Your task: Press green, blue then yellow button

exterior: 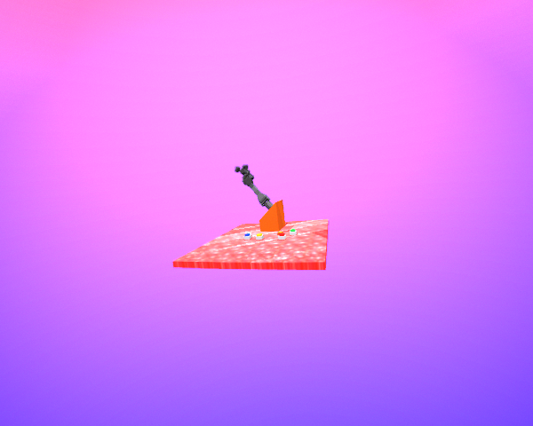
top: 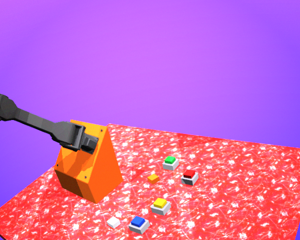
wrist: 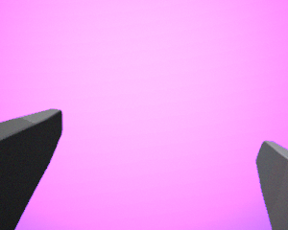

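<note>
The green button lies 620 mm ahead of my gripper tip, 730 mm to the left of it and 570 mm below it. Also, from my gripper tip: orange block: 610 mm ahead, 620 mm to the left, 590 mm below; then blue button: 730 mm ahead, 400 mm to the left, 570 mm below; then white block: 640 mm ahead, 370 mm to the left, 590 mm below.
</note>
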